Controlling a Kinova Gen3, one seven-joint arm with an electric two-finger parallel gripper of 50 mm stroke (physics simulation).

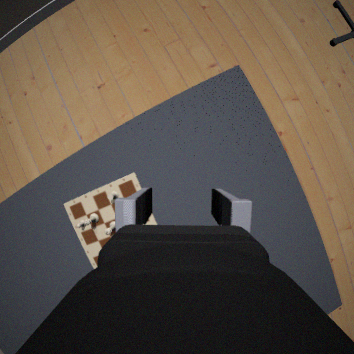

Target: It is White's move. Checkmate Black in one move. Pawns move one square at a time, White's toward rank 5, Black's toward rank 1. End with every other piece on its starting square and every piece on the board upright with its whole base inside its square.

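Places are measured from the arm's base along level axes (x left, y back, z up), in centimetres.
Pixels of known places: gripper, fingertip midpoint: (181,200).
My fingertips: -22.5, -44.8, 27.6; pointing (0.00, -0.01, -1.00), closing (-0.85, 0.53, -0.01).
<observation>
Behind a point stands the place of what it marks, as x, y, z.
The small chessboard (79,198) @(3.1, -53.9, -7.2) with brown and cream squares shows at the lower left, partly hidden by the left finger and the gripper body. A white piece (94,218) @(1.7, -47.3, -5.8) stands near the board's left side, with another white piece (82,226) @(6.7, -47.2, -7.2) close beside it at the edge. A white piece (114,195) @(-6.2, -49.6, -5.8) stands near the upper middle, partly behind the left finger. Another white piece (110,229) @(-1.9, -43.1, -2.7) stands lower, next to the gripper body. No black piece shows. The piece types are too small to tell. My gripper (181,200) @(-22.5, -44.8, 27.6) is open and empty, high above the table, to the right of the board.
The dark grey table top (200,130) @(-33.0, -52.3, -7.8) lies under the board and the gripper, with its corner at the upper right. The wooden floor (125,60) shows beyond its edges. A black stand leg (344,39) is at the top right.
</observation>
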